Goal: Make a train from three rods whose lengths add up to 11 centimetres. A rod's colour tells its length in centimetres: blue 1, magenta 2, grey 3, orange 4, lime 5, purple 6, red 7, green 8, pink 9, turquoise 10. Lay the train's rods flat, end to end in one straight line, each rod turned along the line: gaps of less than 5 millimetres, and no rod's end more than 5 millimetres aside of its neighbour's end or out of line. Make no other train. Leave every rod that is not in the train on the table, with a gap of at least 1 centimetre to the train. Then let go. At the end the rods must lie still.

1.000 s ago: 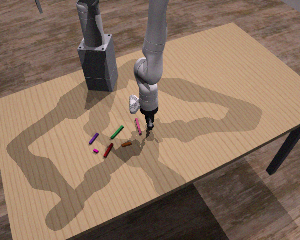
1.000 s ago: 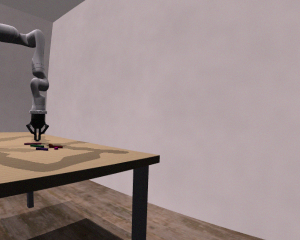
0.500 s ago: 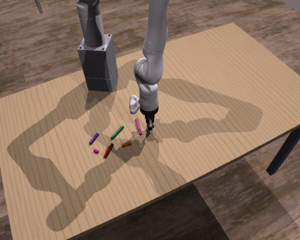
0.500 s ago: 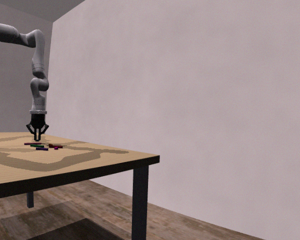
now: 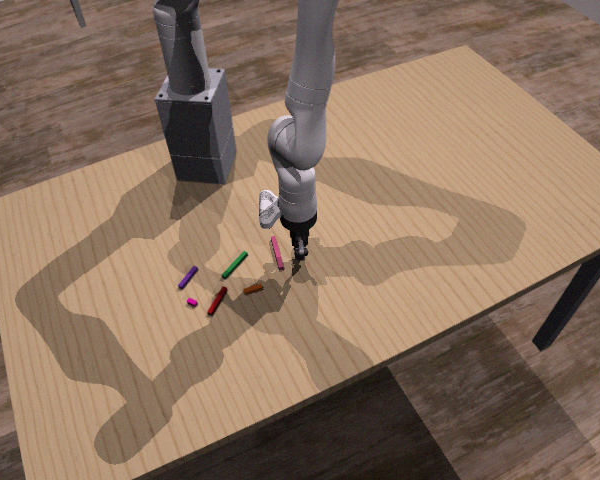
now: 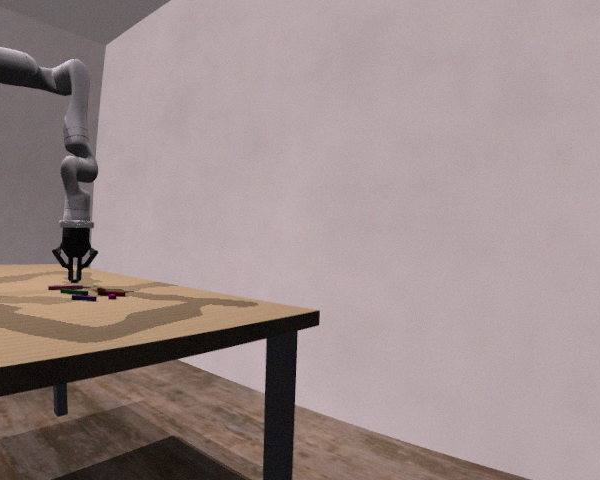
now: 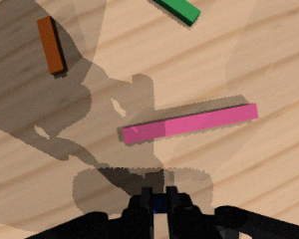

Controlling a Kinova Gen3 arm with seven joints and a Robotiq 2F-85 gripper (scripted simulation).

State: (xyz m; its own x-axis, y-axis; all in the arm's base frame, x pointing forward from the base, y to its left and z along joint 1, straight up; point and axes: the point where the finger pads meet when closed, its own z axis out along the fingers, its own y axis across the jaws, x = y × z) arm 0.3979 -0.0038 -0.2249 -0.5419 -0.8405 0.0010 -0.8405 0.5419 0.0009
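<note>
Right now the pink rod is 5 cm behind my hand, 3 cm to the right of it and 3 cm below it. Round my hand: orange rod (13 cm to the right, 3 cm below); blue rod (1 cm below); green rod (8 cm behind, 12 cm to the right, 3 cm below).
</note>
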